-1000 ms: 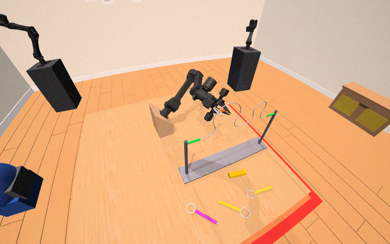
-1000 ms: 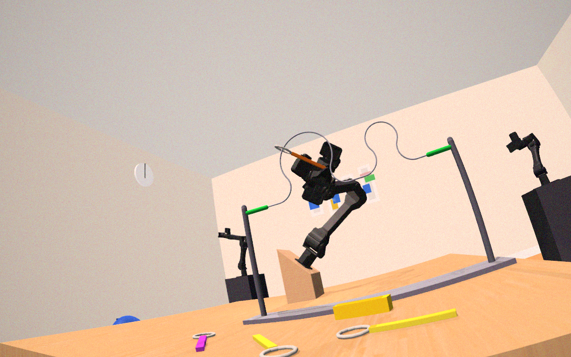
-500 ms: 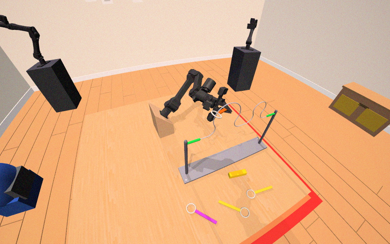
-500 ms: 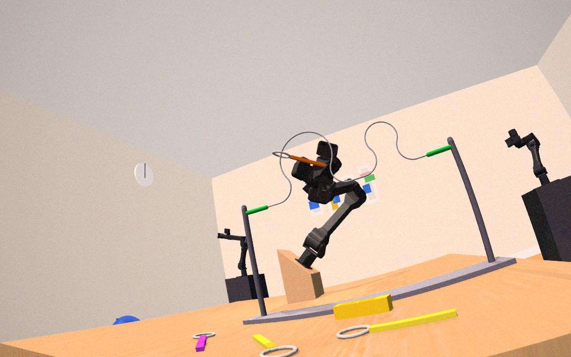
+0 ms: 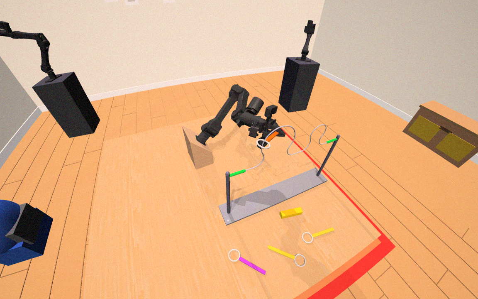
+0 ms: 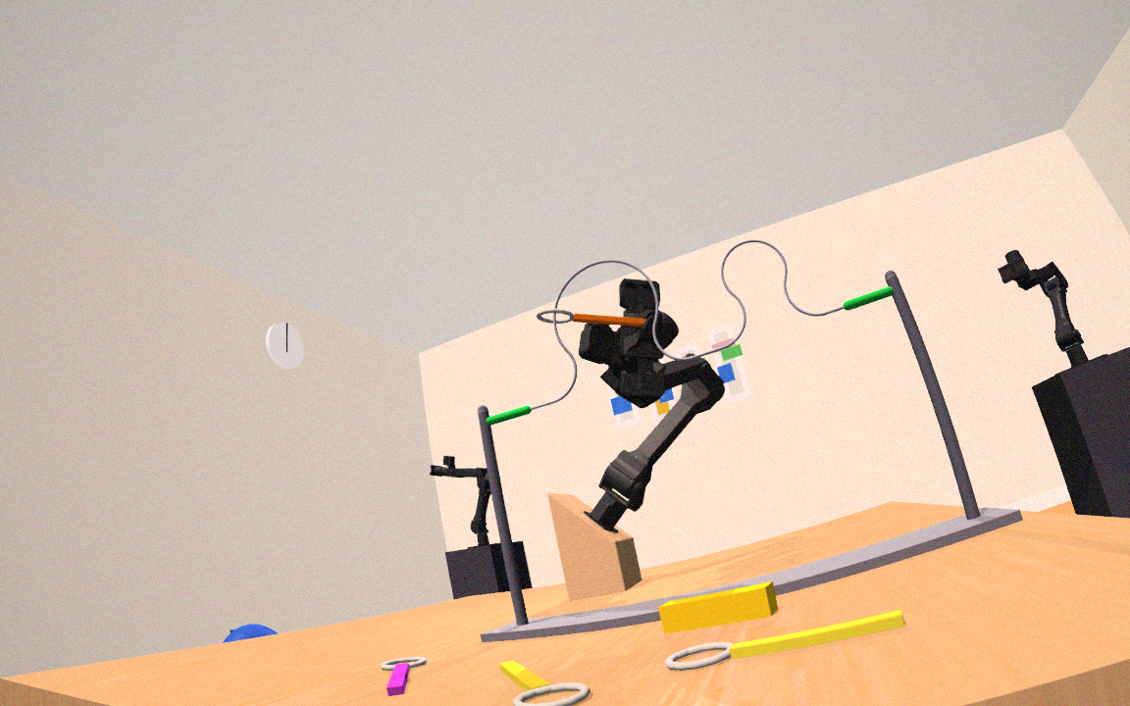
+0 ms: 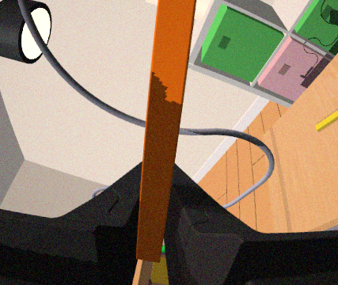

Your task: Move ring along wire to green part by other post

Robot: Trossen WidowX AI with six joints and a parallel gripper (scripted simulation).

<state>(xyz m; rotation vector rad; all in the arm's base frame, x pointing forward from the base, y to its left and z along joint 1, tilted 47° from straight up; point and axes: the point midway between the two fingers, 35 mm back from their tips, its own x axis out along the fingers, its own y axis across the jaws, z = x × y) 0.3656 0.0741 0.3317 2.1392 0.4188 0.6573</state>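
The orange-handled ring is 20 mm ahead of my gripper tip, 90 mm to the right of it and 20 mm above it. The rest, counted from my gripper tip: yellow block (160 mm ahead, 40 mm to the left, 370 mm below); then magenta-handled ring (290 mm ahead, 260 mm to the right, 380 mm below); then yellow-handled ring (300 mm ahead, 100 mm to the left, 380 mm below).
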